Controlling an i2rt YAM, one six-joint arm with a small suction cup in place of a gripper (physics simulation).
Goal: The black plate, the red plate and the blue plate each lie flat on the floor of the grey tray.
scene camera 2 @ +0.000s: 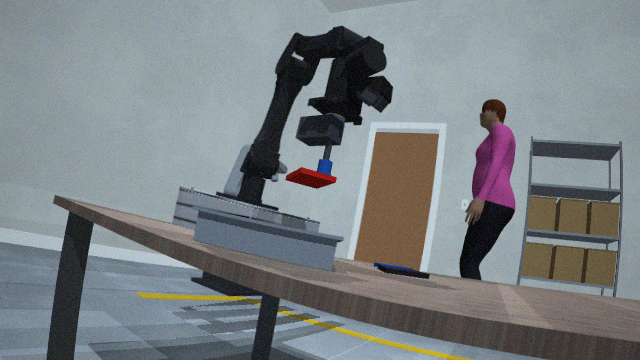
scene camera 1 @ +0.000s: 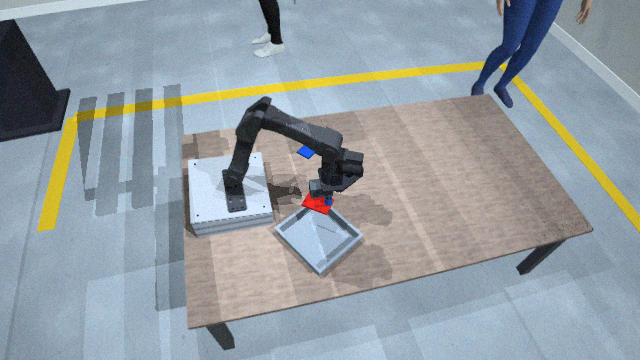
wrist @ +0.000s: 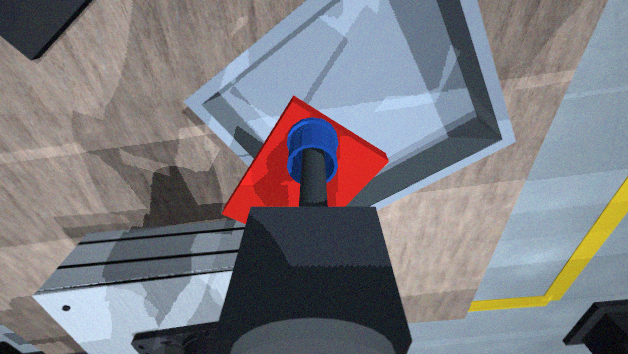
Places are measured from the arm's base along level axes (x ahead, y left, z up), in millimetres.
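Pixels of known places: end effector, tool point: [scene camera 2: 321, 180] [scene camera 1: 328, 204] [wrist: 313, 133]; arm's base, origin of the base link: [scene camera 2: 248, 203] [scene camera 1: 234, 190] [wrist: 212, 337].
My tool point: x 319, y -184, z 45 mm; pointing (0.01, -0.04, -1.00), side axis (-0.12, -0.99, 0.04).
Note:
For each thing: its middle in the pictures, then the offset to it from my tool point. Level surfaces: height alone.
- red plate, body centre: [wrist: 299, 185] [scene camera 2: 309, 178] [scene camera 1: 318, 202] 34 mm back, 14 mm left, 5 mm up
- grey tray, body centre: [wrist: 356, 113] [scene camera 2: 274, 240] [scene camera 1: 318, 234] 43 mm back, 45 mm right, 122 mm down
- blue plate, body centre: [scene camera 2: 393, 267] [scene camera 1: 309, 149] 41 mm ahead, 405 mm left, 142 mm down
- black plate, body centre: [scene camera 2: 401, 271] [scene camera 1: 337, 176] 117 mm ahead, 219 mm left, 142 mm down
- wooden table, its level: 147 mm down
My suction cup [scene camera 1: 328, 200] [scene camera 2: 325, 167] [wrist: 312, 150] is blue and holds the red plate [scene camera 1: 314, 203] [scene camera 2: 306, 177] [wrist: 362, 160] by its top face. The plate hangs well above the table, roughly level, and in the wrist view it overlaps the near corner of the grey tray [scene camera 1: 312, 240] [scene camera 2: 265, 245] [wrist: 400, 75]. No plate shows on the visible part of the tray's floor. The blue plate [scene camera 1: 305, 151] [scene camera 2: 390, 265] lies on the table behind the arm. The black plate [scene camera 2: 402, 273] [wrist: 40, 22] lies on the table near it; the arm hides it in scene camera 1.
The arm stands on a white and grey base block [scene camera 1: 205, 190] [wrist: 75, 320], close beside the tray. The wooden table [scene camera 1: 450, 175] carries them all. Two people stand on the floor beyond the table. A shelf unit [scene camera 2: 575, 150] stands by the wall.

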